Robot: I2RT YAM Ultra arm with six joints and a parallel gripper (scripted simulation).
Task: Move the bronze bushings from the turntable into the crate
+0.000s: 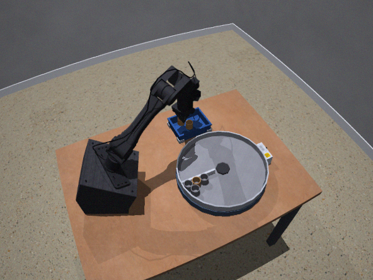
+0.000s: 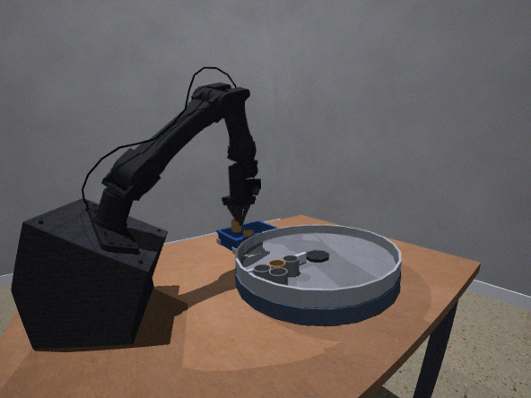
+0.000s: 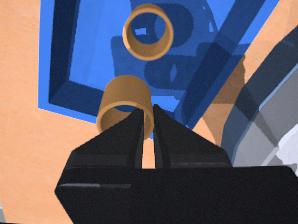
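Right now my hand is 6 cm above the blue crate, 4 cm short of it and 1 cm to the right of it. Also, from my hand: grey turntable: 33 cm to the right, 4 cm behind, 3 cm below.
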